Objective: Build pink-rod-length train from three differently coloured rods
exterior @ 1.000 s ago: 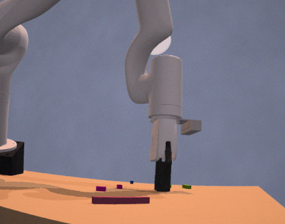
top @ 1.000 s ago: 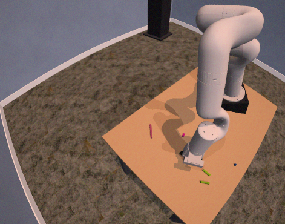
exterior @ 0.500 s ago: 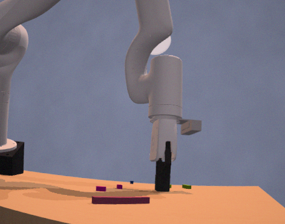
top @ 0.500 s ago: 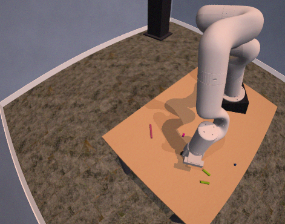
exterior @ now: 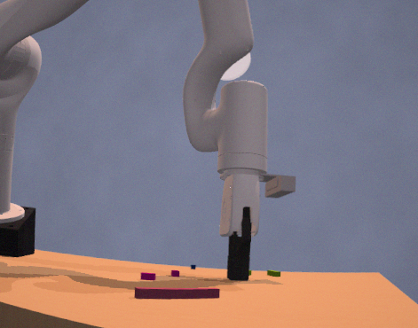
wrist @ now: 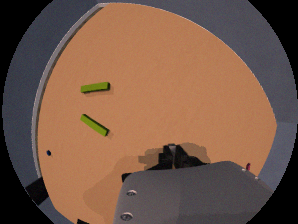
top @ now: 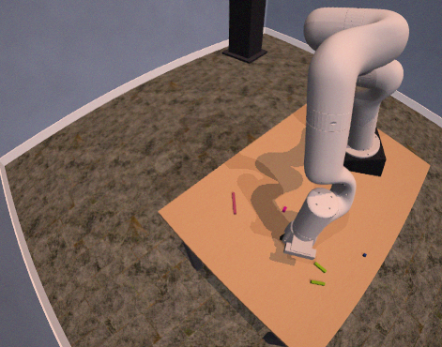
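My gripper is now 250 mm to the right of the blue rod, 140 mm past it and 20 mm above it. From my hand the other things lie so: grey rod (20 mm below); pink rod (270 mm to the right, 20 mm below, 20 mm behind).
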